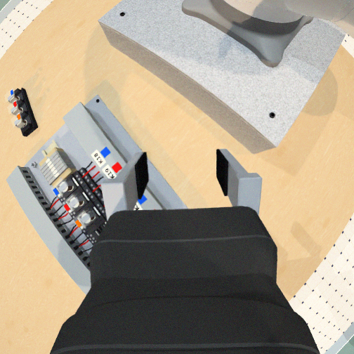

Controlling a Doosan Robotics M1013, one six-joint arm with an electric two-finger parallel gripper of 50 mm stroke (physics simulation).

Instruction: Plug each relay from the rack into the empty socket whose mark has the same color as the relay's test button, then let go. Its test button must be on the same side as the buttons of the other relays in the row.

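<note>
A small black rack stands at the upper left, holding three silvery relays with a blue, a red and an orange test button on their left side. On the grey panel, three relays sit in a row, with blue, red and orange buttons on their lower-left side. A blue mark is beside K18, a red mark beside K19, and another blue mark further along. My gripper is open and empty, above the panel's right edge. It hides the row's lower part and the sockets there.
A beige terminal block sits at the row's upper end. A slotted grey wire duct runs along the panel's left side. The grey speckled pedestal with the robot base fills the upper right. White perforated strips edge the wooden table.
</note>
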